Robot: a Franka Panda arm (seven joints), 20 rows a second.
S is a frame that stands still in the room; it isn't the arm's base.
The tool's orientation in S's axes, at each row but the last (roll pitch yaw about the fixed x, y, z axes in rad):
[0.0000 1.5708 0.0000]
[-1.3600 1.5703 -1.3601]
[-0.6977 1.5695 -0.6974]
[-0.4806 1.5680 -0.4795]
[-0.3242 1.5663 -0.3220]
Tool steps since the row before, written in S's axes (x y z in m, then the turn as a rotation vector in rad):
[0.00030 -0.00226 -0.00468 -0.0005 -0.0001 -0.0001]
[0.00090 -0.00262 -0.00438 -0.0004 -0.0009 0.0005]
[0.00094 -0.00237 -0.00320 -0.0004 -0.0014 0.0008]
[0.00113 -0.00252 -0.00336 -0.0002 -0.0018 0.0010]
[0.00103 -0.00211 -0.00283 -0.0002 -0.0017 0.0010]
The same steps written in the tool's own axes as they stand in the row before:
[0.00468 -0.00226 0.00030 0.0001 -0.0001 -0.0005]
[0.00438 -0.00262 0.00090 -0.0005 -0.0009 -0.0004]
[0.00320 -0.00237 0.00094 -0.0008 -0.0014 -0.0004]
[0.00337 -0.00252 0.00112 -0.0010 -0.0018 -0.0002]
[0.00284 -0.00211 0.00101 -0.0010 -0.0017 -0.0002]

